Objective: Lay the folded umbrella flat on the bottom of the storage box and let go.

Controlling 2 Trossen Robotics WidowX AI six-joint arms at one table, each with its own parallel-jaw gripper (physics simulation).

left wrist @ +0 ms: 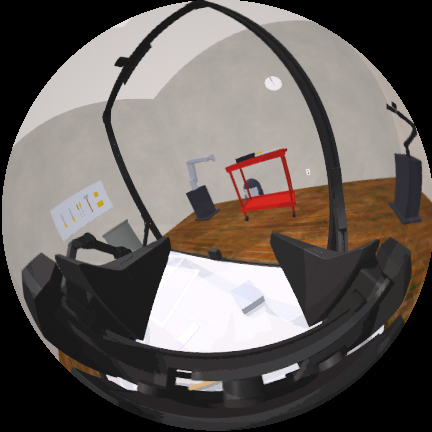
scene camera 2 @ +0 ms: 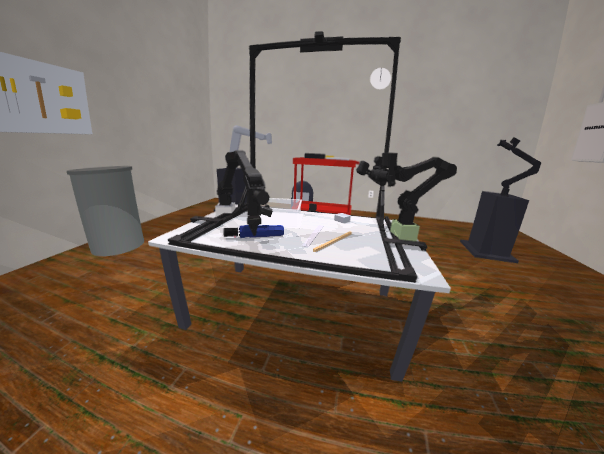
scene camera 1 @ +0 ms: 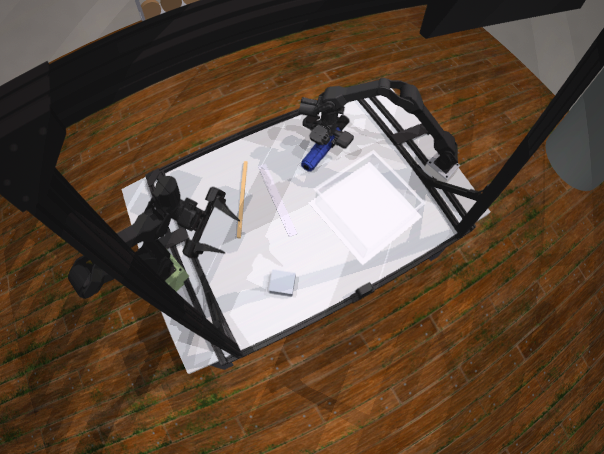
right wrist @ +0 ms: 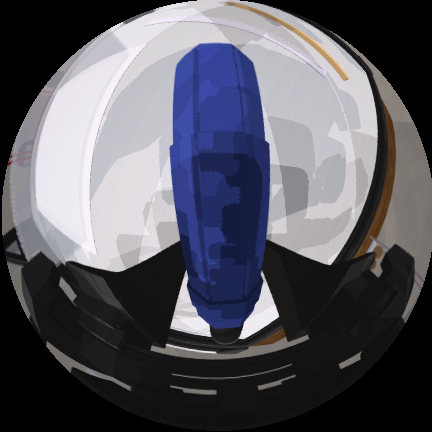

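The folded blue umbrella (scene camera 1: 315, 155) (scene camera 2: 266, 231) (right wrist: 220, 181) lies flat on the white table, at the back, outside the box. My right gripper (scene camera 1: 331, 137) (scene camera 2: 253, 223) (right wrist: 222, 242) is down over its handle end, with a finger pressed against each side, shut on it. The clear storage box (scene camera 1: 337, 232) stands empty to the right of the umbrella in scene camera 1. My left gripper (scene camera 1: 228, 234) (scene camera 2: 363, 167) (left wrist: 220, 240) is open and empty. It hangs above the table's other end, far from the umbrella.
A wooden stick (scene camera 1: 242, 198) (scene camera 2: 332, 241) and a clear ruler (scene camera 1: 278, 203) lie mid-table between the arms. A small grey block (scene camera 1: 282, 283) (scene camera 2: 342, 218) (left wrist: 252, 300) lies near the front edge. A black frame (scene camera 1: 309, 321) borders the table top. A green block (scene camera 1: 178, 275) (scene camera 2: 405, 231) sits by the left arm's base.
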